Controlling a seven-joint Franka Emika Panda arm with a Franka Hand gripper.
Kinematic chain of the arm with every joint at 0, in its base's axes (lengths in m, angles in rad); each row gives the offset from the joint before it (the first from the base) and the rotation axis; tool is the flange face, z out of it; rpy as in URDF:
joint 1: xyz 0 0 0.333 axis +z
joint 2: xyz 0 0 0 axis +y
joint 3: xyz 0 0 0.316 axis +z
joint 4: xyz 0.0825 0 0 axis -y
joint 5: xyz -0.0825 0 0.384 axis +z
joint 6: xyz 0 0 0 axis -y
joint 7: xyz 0.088 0 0 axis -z
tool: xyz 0 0 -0.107 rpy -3.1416 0 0
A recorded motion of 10 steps. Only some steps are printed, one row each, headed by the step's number.
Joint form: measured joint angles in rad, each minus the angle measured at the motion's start. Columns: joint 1, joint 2, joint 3, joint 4, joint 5, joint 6, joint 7.
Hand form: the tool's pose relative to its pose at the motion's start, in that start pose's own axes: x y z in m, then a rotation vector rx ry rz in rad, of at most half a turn. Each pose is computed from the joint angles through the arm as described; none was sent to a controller.
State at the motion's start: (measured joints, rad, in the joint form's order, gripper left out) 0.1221 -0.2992 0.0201 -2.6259 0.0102 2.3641 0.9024
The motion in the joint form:
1: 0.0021 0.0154 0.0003 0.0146 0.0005 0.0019 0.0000
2: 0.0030 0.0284 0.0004 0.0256 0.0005 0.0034 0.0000
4: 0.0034 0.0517 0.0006 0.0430 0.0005 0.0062 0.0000
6: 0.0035 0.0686 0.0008 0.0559 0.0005 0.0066 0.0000
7: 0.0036 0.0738 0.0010 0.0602 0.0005 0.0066 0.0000
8: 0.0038 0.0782 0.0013 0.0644 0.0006 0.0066 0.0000
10: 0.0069 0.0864 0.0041 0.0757 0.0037 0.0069 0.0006
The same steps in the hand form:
1: 0.0022 -0.0046 0.0002 0.0013 0.0002 -0.0021
2: 0.0042 -0.0078 0.0009 0.0010 -0.0003 -0.0031
4: 0.0076 -0.0127 0.0034 -0.0012 -0.0026 -0.0038
6: 0.0101 -0.0162 0.0053 -0.0038 -0.0050 -0.0041
7: 0.0109 -0.0174 0.0058 -0.0045 -0.0056 -0.0045
8: 0.0115 -0.0186 0.0060 -0.0046 -0.0058 -0.0049
10: 0.0117 -0.0231 0.0049 -0.0007 -0.0053 -0.0080

